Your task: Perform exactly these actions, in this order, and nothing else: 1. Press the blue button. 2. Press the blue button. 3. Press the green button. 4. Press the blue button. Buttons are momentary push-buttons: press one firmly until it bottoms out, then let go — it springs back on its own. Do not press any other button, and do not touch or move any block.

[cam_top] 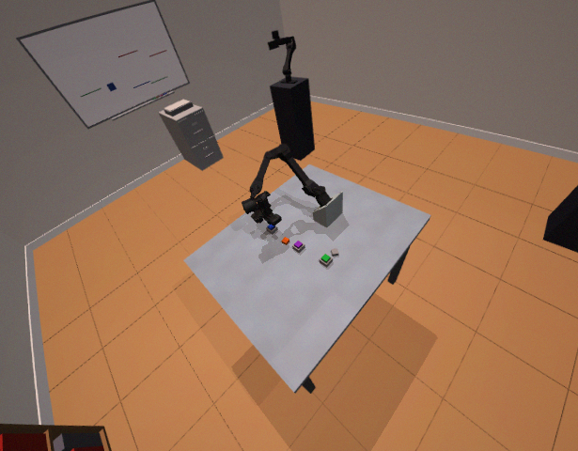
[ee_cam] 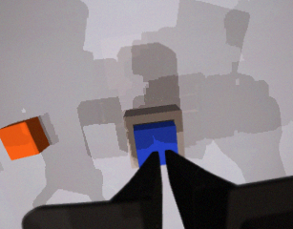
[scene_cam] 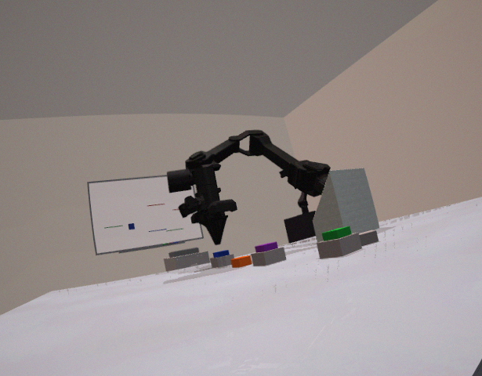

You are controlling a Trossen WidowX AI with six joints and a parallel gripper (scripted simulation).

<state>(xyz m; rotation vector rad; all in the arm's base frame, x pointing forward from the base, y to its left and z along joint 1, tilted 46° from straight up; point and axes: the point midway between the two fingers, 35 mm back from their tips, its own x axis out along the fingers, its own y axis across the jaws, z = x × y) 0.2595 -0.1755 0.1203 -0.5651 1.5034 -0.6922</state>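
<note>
The blue button lies 3 cm below my gripper tip. Also, from my gripper tip: orange block 2 cm ahead, 13 cm to the left, 5 cm below; green button 1 cm behind, 38 cm to the left, 3 cm below; purple button 21 cm to the left, 3 cm below.
</note>
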